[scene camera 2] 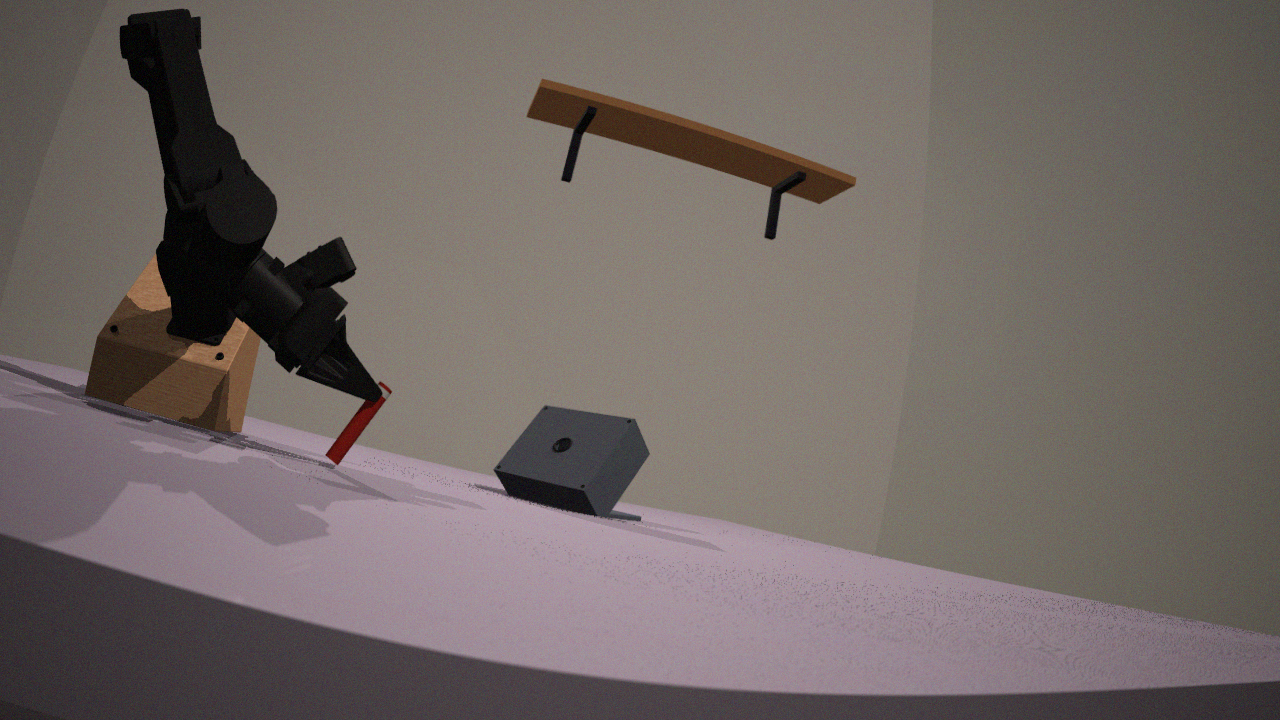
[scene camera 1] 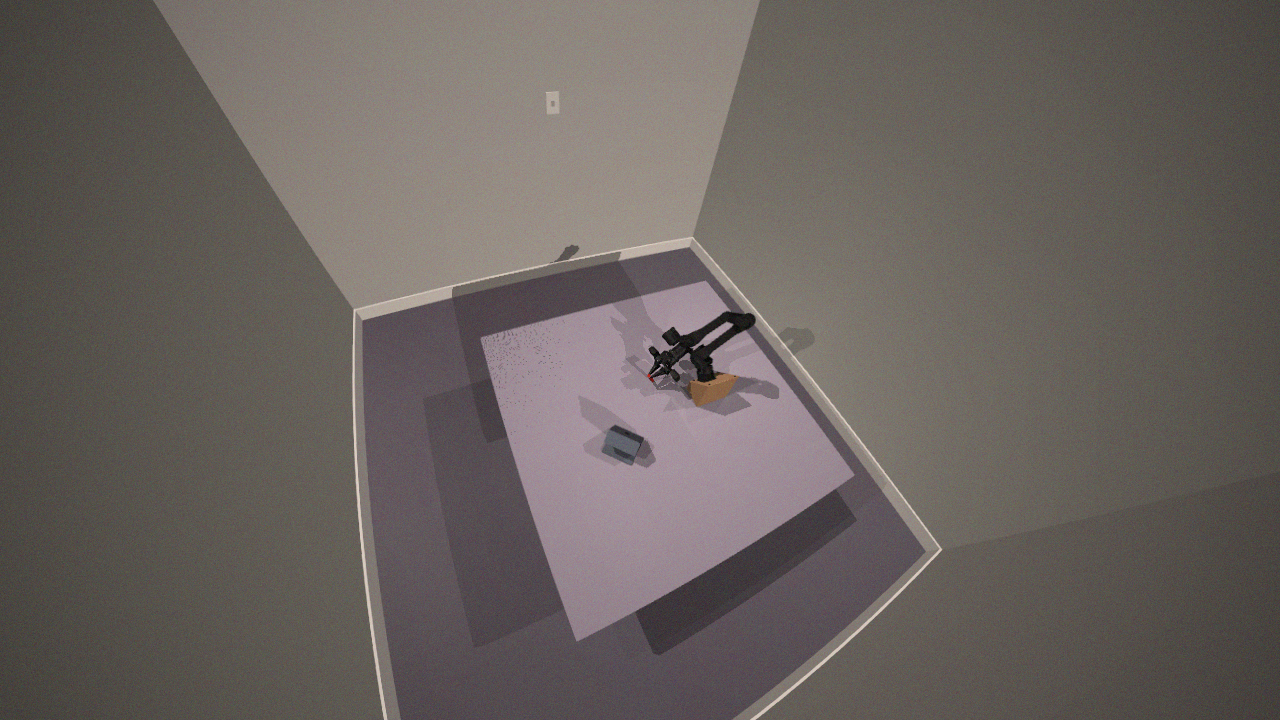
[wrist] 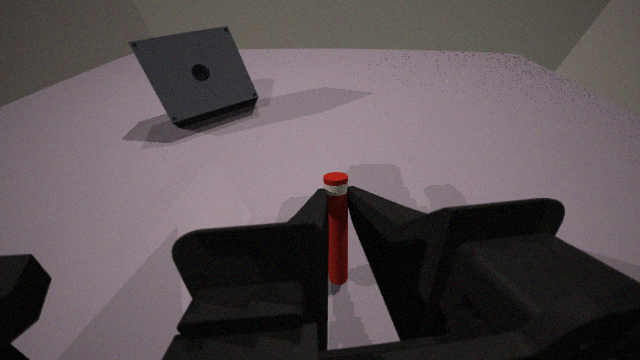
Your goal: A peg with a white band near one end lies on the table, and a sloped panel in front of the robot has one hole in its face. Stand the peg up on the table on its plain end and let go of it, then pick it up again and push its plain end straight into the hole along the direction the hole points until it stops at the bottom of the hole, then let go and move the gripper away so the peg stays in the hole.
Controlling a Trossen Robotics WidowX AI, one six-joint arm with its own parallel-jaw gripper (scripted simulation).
My gripper holds a red peg. Also in view: a grey sloped panel.
My gripper is seen too in the wrist view.
